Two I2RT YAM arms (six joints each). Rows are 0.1 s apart.
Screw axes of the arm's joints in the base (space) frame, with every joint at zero. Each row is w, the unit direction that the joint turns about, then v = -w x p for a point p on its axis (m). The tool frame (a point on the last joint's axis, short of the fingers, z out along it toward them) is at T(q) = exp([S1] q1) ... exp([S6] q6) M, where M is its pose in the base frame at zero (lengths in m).
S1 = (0, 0, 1, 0.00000, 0.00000, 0.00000)
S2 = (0, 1, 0, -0.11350, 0.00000, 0.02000)
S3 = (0, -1, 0, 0.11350, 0.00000, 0.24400)
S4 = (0, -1, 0, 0.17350, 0.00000, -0.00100)
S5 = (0, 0, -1, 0.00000, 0.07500, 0.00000)
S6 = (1, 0, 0, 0.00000, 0.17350, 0.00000)
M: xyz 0.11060 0.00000 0.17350 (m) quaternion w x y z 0.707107 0 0.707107 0
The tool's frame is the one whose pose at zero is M.
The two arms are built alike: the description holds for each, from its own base.
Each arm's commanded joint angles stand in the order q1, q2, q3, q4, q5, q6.
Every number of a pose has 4 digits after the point. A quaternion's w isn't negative.
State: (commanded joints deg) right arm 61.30 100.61 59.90 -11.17 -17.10 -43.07; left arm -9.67 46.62 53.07 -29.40 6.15 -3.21
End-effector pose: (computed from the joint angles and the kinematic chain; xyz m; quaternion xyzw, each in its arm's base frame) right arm 0.1638 0.3209 0.1737 -0.7682 0.5347 0.1899 0.2966; left arm 0.1730 -0.0333 0.3499 0.0765 0.8295 -0.1063 0.5430
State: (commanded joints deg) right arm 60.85 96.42 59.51 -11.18 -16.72 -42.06; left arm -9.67 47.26 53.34 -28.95 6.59 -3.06
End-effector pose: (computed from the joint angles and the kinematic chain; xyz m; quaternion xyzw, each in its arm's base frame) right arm 0.1633 0.3139 0.1962 -0.7550 0.5351 0.1917 0.3269; left arm 0.1756 -0.0341 0.3505 0.0797 0.8287 -0.1088 0.5433
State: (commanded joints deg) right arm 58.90 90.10 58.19 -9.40 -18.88 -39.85; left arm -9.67 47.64 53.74 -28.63 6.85 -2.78
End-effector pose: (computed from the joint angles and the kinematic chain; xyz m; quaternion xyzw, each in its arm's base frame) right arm 0.1663 0.2980 0.2278 -0.7262 0.5339 0.2147 0.3763; left arm 0.1771 -0.0345 0.3524 0.0830 0.8266 -0.1095 0.5457
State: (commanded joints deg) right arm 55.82 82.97 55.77 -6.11 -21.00 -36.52; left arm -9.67 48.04 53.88 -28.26 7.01 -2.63
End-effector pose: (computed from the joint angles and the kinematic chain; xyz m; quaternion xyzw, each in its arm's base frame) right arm 0.1707 0.2741 0.2580 -0.6842 0.5369 0.2364 0.4333; left arm 0.1789 -0.0349 0.3527 0.0849 0.8259 -0.1100 0.5465
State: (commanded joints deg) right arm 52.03 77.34 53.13 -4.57 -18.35 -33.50; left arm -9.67 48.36 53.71 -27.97 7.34 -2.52
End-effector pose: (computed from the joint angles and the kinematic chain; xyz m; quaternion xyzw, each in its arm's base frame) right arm 0.1786 0.2471 0.2734 -0.6365 0.5686 0.2164 0.4740; left arm 0.1804 -0.0354 0.3513 0.0872 0.8265 -0.1117 0.5448
